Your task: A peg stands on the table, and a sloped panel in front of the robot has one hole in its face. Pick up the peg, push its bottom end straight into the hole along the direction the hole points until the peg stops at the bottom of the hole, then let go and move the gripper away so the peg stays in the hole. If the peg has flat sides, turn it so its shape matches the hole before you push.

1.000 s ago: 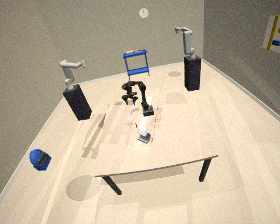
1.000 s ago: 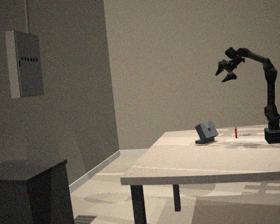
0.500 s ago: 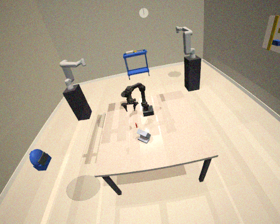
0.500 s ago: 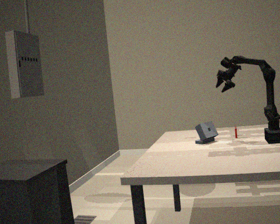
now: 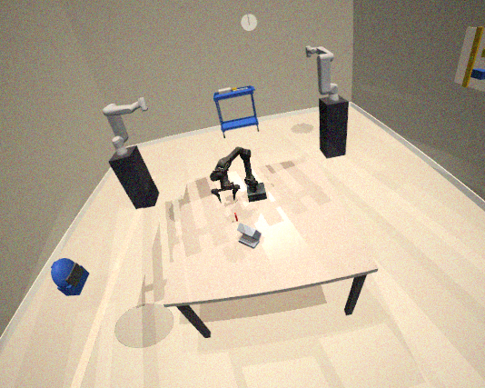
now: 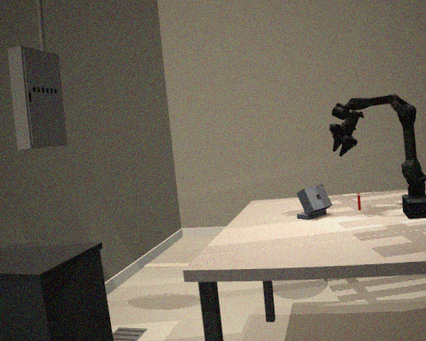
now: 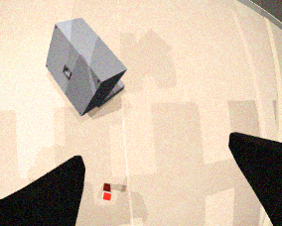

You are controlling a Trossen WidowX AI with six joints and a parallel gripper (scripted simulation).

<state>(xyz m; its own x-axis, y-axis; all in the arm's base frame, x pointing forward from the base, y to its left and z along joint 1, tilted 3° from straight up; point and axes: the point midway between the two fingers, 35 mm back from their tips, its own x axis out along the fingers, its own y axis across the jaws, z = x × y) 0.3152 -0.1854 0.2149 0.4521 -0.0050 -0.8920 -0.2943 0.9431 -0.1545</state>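
My gripper tip is now 90 mm past the red peg, 10 mm to the right of it and 220 mm above it. Also, from my gripper tip: grey-blue sloped panel (120 mm ahead, 100 mm to the left, 190 mm below).
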